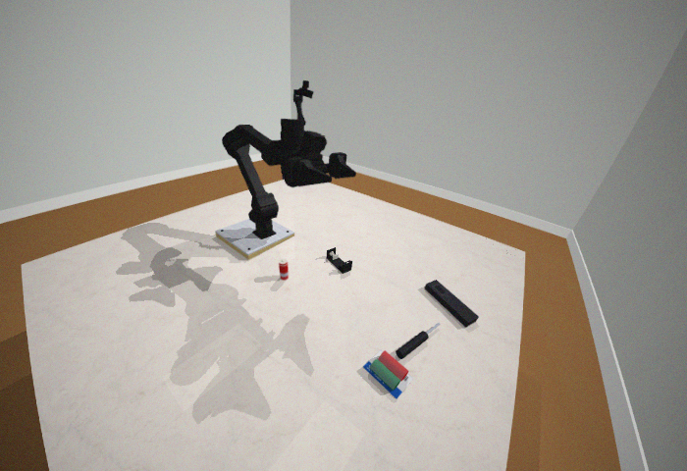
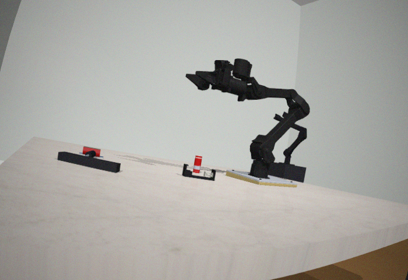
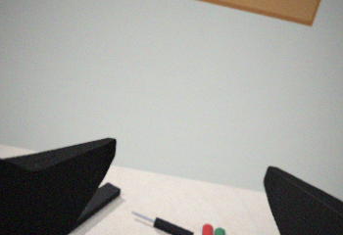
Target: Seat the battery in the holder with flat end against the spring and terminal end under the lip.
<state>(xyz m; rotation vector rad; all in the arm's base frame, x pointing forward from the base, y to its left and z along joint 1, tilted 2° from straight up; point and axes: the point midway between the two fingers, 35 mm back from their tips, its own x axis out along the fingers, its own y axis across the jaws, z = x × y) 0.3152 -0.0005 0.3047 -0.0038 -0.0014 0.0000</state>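
Right now the red battery is 12 cm behind my gripper tip, 9 cm to the right of it and 29 cm below it. Round my gripper tip: long black bar (29 cm ahead, 17 cm to the left, 31 cm below); black-handled screwdriver (28 cm ahead, 31 cm below).
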